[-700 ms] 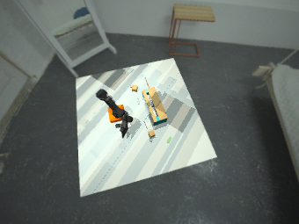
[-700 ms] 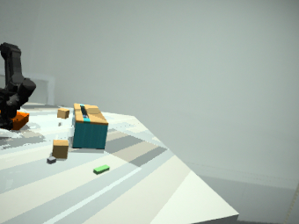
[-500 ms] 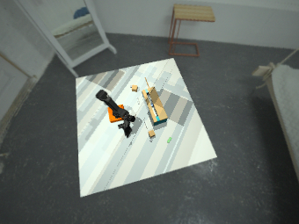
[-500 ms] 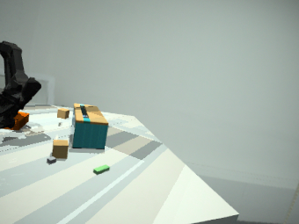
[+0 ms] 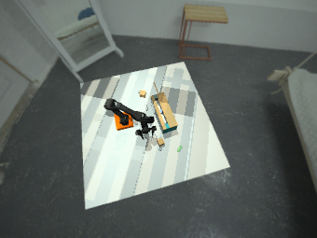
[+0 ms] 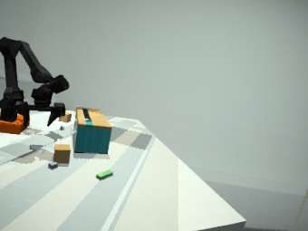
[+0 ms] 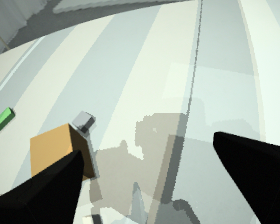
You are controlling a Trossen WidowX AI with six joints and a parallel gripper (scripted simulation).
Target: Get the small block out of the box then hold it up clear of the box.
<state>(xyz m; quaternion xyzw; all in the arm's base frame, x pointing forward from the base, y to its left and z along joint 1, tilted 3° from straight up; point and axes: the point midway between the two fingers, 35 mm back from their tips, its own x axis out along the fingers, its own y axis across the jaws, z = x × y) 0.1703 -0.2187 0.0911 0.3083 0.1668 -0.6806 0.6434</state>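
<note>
The box is 180 mm ahead of my gripper tip, 220 mm to the left of it and 50 mm below it. The rest, counted from my gripper tip: small green flat piece: 250 mm ahead, 160 mm to the right, 110 mm below.
</note>
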